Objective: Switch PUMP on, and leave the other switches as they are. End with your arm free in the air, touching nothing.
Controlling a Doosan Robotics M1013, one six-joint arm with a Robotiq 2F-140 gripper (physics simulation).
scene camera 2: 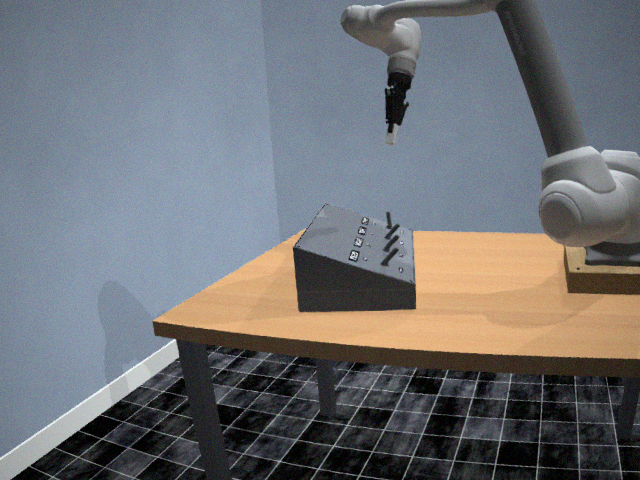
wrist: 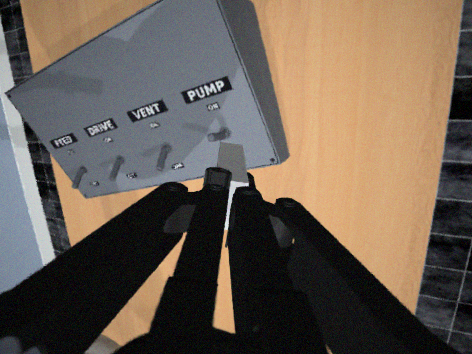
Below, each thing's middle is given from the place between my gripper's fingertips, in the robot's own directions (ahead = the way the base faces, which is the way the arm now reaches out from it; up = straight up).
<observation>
The grey sloped switch box [scene camera 2: 339,267] lies 1 cm behind my hand, 31 cm to the left of it and 24 cm below it.
</observation>
